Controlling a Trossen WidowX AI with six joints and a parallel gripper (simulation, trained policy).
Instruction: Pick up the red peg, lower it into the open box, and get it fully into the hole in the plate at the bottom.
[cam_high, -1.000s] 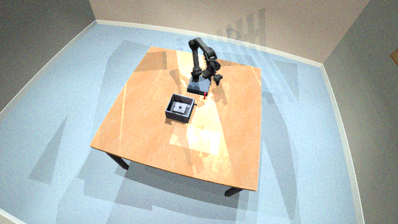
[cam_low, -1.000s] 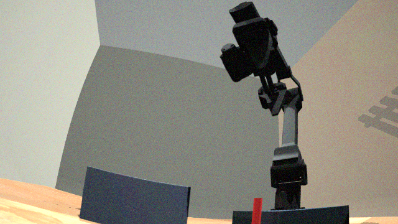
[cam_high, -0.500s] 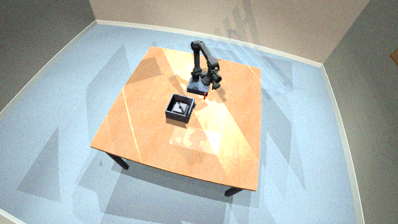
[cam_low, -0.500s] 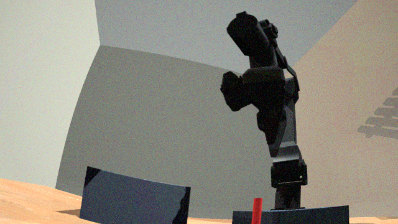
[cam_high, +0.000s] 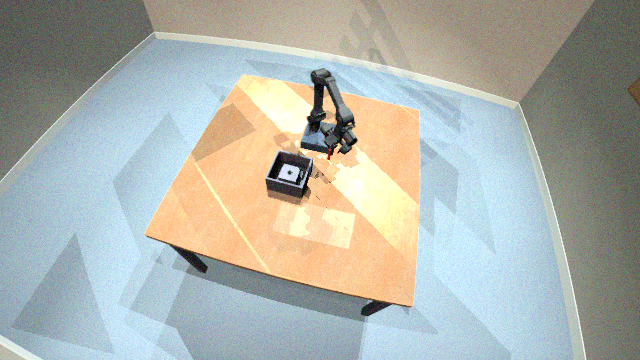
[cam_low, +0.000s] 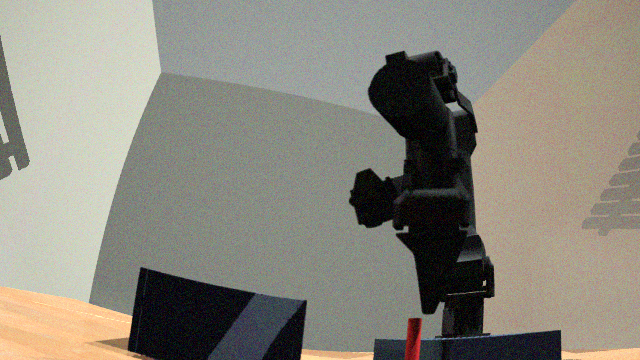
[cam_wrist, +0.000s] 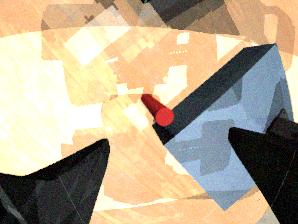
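The red peg lies 5 cm below my gripper tip, 1 cm to the right of it and 1 cm ahead of it. Round my gripper tip: dark box (21 cm to the right, 16 cm ahead, 6 cm below); pale plate (21 cm to the right, 16 cm ahead, 4 cm below).
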